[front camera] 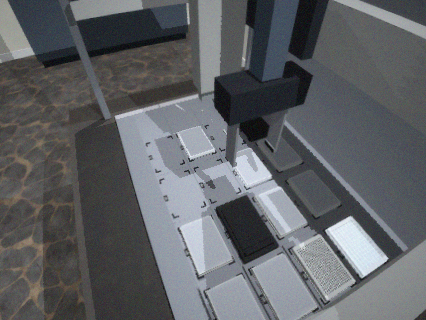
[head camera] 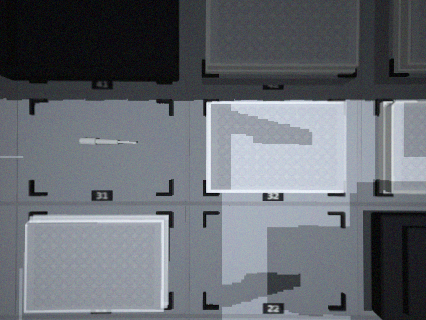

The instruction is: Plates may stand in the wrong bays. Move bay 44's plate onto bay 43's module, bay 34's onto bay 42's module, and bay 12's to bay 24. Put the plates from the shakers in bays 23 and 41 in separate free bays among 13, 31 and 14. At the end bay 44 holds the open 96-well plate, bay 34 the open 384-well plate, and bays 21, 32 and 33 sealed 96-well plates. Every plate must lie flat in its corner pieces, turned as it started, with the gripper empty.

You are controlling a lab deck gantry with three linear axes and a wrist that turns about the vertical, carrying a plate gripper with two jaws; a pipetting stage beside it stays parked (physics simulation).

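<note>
My gripper is open and empty above the plates of bays 32 and 42; it does not show in the head view. Plates stand in bay 32, bay 21, bay 42, bay 43 and bay 33. A bright plate is in bay 44, a finely dotted 384-well plate in bay 34. Plates also show in bay 13, bay 24 and bay 14. The black shakers of bay 41 and bay 23 bear no plate.
Bay 31 holds no plate; a thin white stick-like shape shows there. Bay 22 shows bare corner pieces and shadows. A pale column stands behind the deck.
</note>
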